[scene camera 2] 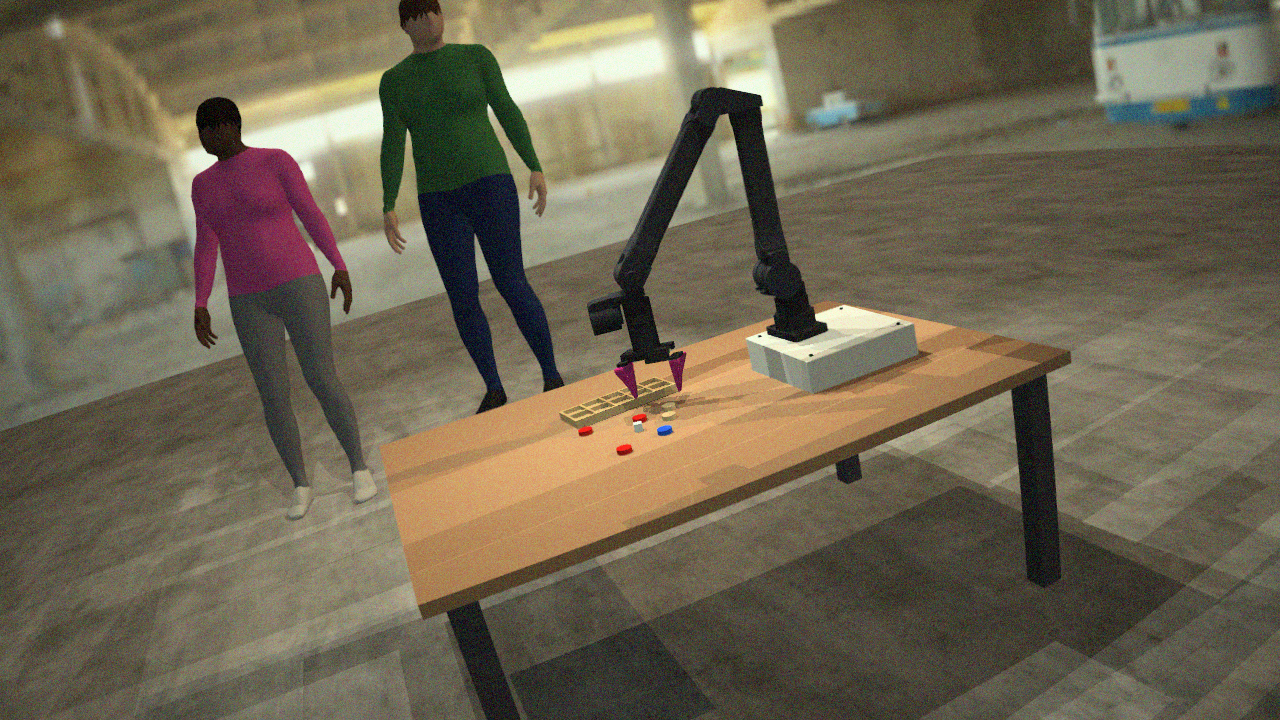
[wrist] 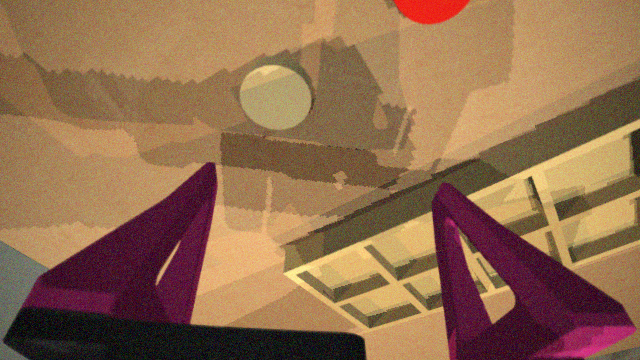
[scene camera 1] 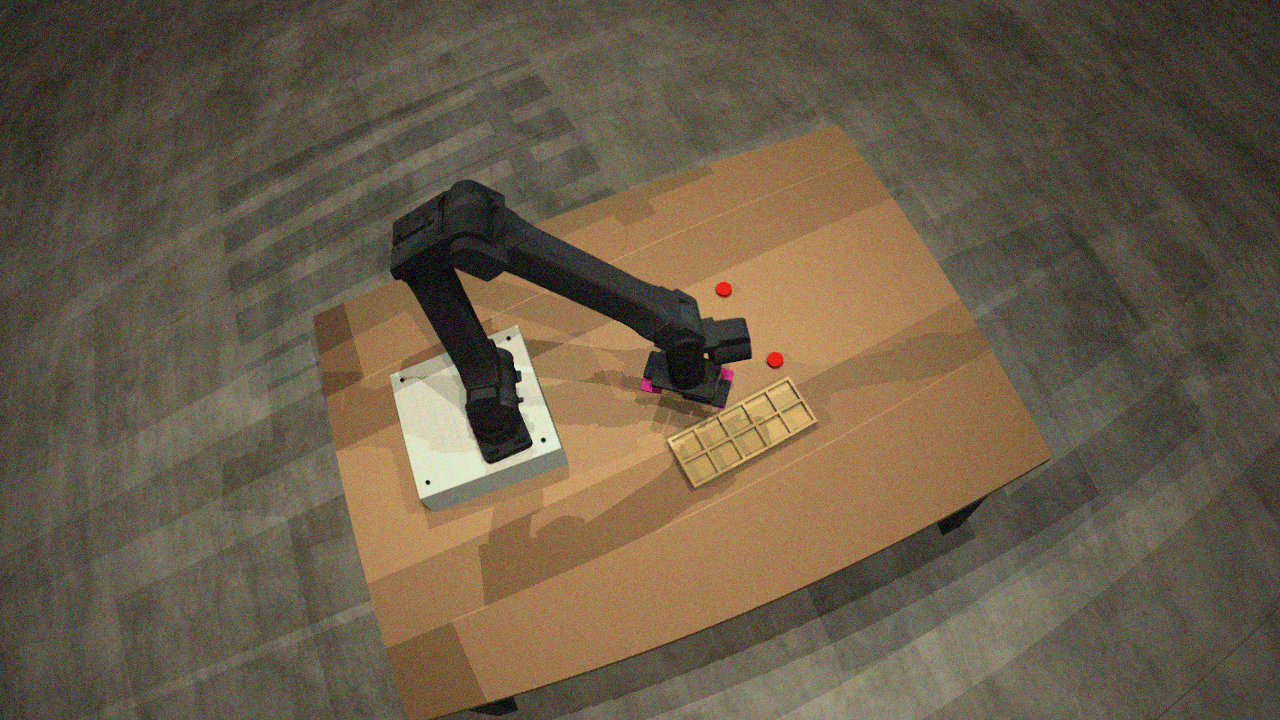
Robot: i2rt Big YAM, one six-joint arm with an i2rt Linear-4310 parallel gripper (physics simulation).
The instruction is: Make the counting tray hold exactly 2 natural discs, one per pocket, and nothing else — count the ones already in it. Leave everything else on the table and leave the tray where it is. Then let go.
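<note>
The counting tray (scene camera 1: 754,453) (scene camera 2: 595,418) (wrist: 350,232) has two rows of pockets; no disc shows in them in scene camera 1. My gripper (scene camera 1: 689,380) (scene camera 2: 657,394) (wrist: 330,183) is open and empty, above the table beside the tray's base-side end. A natural disc (wrist: 276,97) lies flat on the table ahead of the fingertips in the wrist view, beyond the gap between them. In scene camera 2 a natural disc (scene camera 2: 668,415) lies near the tray, by the gripper's shadow. The gripper and arm hide this spot in scene camera 1.
Red discs (scene camera 1: 724,289) (scene camera 1: 775,360) (scene camera 2: 623,449) (scene camera 2: 585,431) lie on the table. Another red disc (scene camera 2: 639,418) (wrist: 431,7) lies near the natural disc. A white cube (scene camera 2: 638,427) and a blue disc (scene camera 2: 665,430) lie close by. The arm's white base block (scene camera 1: 429,447) (scene camera 2: 859,358) stands behind.
</note>
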